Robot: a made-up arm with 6 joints.
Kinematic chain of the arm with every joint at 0, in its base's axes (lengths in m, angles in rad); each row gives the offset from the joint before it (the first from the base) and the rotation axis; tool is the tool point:
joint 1: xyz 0 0 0.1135 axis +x
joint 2: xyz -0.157 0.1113 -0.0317 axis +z
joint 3: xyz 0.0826 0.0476 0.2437 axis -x
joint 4: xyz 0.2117 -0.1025 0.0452 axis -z
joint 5: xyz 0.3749 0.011 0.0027 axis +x
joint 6: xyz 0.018 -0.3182 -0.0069 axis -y
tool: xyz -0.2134 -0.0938 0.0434
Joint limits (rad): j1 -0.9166..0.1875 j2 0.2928..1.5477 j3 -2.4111..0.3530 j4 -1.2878..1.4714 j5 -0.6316..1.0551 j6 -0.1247..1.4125
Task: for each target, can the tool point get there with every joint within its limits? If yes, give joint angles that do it. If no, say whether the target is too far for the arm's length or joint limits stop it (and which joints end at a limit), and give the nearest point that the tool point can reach.
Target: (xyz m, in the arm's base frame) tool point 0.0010 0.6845 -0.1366
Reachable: yes | joints -0.3133 0.5963 -1.8871 -0.0099 0.7818 0.4224
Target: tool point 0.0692 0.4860 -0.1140
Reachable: yes | joints 0.0909 1.2811 -0.6855 0.3261 0.5461 0.7548
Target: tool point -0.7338 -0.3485 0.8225
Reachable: no: joint limits stop it (at a limit: joint 2, joint 3, joint 4, joint 5, joint 6) | nearest point -0.1709 -0.2411 0.6041 | short by 0.613 m
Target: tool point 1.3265 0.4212 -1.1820
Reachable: no: too far | nearest point 0.4925 0.3191 -0.4292 | short by 1.128 m
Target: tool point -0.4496 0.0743 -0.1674
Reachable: yes | joints -0.8003 1.4514 -1.5475 1.2580 0.8114 0.2833
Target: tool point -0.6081 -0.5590 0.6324
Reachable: no: joint limits stop it (at a limit: joint 1, joint 2, joint 3, joint 4, joint 5, joint 6) | nearest point -0.1709 -0.3379 0.5432 | short by 0.498 m
